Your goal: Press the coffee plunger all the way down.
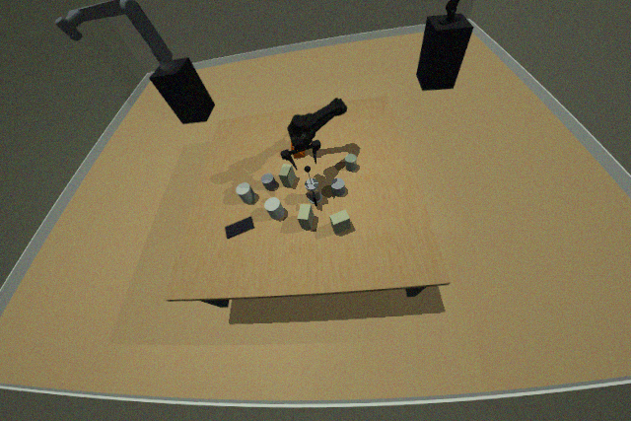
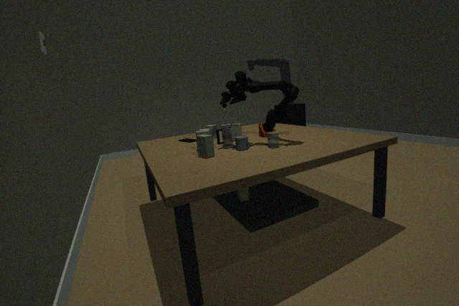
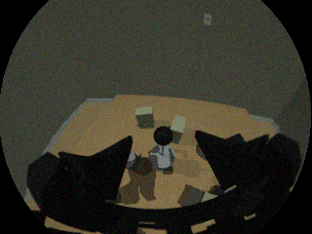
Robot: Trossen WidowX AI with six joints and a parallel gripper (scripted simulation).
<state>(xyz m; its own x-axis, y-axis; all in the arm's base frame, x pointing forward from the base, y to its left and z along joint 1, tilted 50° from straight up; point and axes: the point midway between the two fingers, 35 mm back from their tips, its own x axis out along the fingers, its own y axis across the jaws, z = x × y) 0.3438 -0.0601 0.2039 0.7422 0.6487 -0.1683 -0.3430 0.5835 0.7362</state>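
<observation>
Right now the coffee press is 20 mm ahead of my gripper tip, 10 mm to the left of it and 140 mm below it. Also, from my gripper tip: flat black slab (180 mm ahead, 400 mm to the right, 260 mm below).
</observation>
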